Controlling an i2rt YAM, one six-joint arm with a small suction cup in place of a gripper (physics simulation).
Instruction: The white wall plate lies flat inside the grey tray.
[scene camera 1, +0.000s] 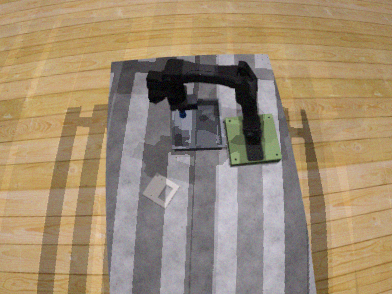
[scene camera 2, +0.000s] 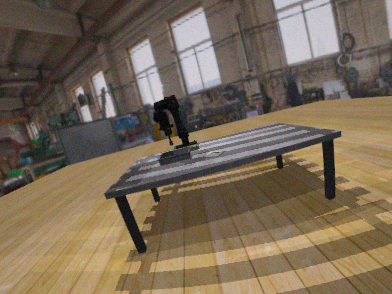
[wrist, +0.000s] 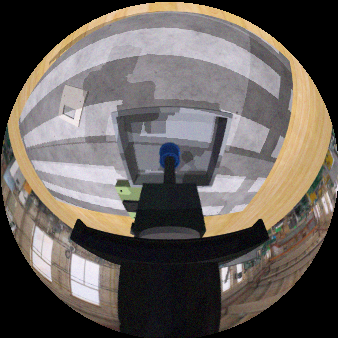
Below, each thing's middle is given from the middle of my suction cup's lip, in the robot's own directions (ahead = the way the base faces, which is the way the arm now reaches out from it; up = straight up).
My suction cup is now 280 mm to the right of the white wall plate (wrist: 72, 96), 130 mm above it and 110 mm short of it. From my suction cup the other things lie so: grey tray (scene camera 1: 202, 129) (110 mm below, 60 mm behind).
